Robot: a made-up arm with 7 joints. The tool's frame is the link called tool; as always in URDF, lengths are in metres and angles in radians.
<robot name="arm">
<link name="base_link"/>
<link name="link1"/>
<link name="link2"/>
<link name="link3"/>
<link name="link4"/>
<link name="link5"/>
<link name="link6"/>
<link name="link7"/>
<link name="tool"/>
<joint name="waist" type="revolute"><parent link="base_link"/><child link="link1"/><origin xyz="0.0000 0.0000 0.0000" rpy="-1.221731 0.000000 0.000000"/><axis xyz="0 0 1"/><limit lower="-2.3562" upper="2.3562" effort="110" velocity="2.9"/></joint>
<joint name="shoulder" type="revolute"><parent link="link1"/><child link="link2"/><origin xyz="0.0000 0.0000 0.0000" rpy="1.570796 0.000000 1.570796"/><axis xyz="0 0 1"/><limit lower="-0.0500" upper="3.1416" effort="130" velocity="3.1"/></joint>
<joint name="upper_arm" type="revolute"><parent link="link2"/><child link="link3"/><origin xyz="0.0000 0.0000 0.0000" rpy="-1.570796 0.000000 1.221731"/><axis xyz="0 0 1"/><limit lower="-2.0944" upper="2.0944" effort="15" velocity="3.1"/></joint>
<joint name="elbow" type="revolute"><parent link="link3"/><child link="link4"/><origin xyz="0.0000 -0.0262 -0.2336" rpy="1.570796 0.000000 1.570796"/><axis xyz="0 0 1"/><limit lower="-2.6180" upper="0.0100" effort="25" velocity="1.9"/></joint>
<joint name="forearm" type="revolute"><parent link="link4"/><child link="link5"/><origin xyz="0.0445 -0.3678 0.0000" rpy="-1.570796 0.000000 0.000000"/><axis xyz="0 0 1"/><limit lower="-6.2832" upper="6.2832" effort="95" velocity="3.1"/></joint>
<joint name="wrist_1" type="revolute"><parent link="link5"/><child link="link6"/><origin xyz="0.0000 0.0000 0.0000" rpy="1.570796 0.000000 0.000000"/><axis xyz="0 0 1"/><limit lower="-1.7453" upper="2.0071" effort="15" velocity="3"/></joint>
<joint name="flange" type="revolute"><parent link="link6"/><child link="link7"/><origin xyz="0.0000 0.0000 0.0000" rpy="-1.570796 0.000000 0.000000"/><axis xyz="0 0 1"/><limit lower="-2.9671" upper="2.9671" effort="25" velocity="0.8"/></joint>
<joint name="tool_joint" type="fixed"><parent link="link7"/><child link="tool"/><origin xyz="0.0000 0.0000 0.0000" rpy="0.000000 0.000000 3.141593"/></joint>
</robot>
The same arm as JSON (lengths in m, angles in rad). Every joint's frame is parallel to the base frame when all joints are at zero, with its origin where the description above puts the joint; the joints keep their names.
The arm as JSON. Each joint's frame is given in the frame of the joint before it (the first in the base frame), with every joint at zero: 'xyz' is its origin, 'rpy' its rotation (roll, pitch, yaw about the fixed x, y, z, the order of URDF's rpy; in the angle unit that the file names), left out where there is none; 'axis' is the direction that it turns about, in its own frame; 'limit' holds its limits. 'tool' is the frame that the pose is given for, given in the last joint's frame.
{"units": {"length": "m", "angle": "rad"}, "joints": [
  {"name": "waist", "type": "revolute", "origin": {"xyz": [0.0, 0.0, 0.0]}, "axis": [0.0, 0.9397, 0.342], "limit": {"lower": -2.3562, "upper": 2.3562}},
  {"name": "shoulder", "type": "revolute", "origin": {"xyz": [0.0, 0.0, 0.0]}, "axis": [1.0, 0.0, 0.0], "limit": {"lower": -0.05, "upper": 3.1416}},
  {"name": "upper_arm", "type": "revolute", "origin": {"xyz": [0.0, 0.0, 0.0]}, "axis": [0.0, 0.0, 1.0], "limit": {"lower": -2.0944, "upper": 2.0944}},
  {"name": "elbow", "type": "revolute", "origin": {"xyz": [0.0262, 0.0, -0.2336]}, "axis": [0.0, 1.0, 0.0], "limit": {"lower": -2.618, "upper": 0.01}},
  {"name": "forearm", "type": "revolute", "origin": {"xyz": [-0.0445, 0.0, -0.3678]}, "axis": [0.0, 0.0, 1.0], "limit": {"lower": -6.2832, "upper": 6.2832}},
  {"name": "wrist_1", "type": "revolute", "origin": {"xyz": [0.0, 0.0, 0.0]}, "axis": [0.0, 1.0, 0.0], "limit": {"lower": -1.7453, "upper": 2.0071}},
  {"name": "flange", "type": "revolute", "origin": {"xyz": [0.0, 0.0, 0.0]}, "axis": [0.0, 0.0, 1.0], "limit": {"lower": -2.9671, "upper": 2.9671}}
], "tool": {"origin": {"xyz": [0.0, 0.0, 0.0], "rpy": [0.0, 0.0, 0.0]}}}

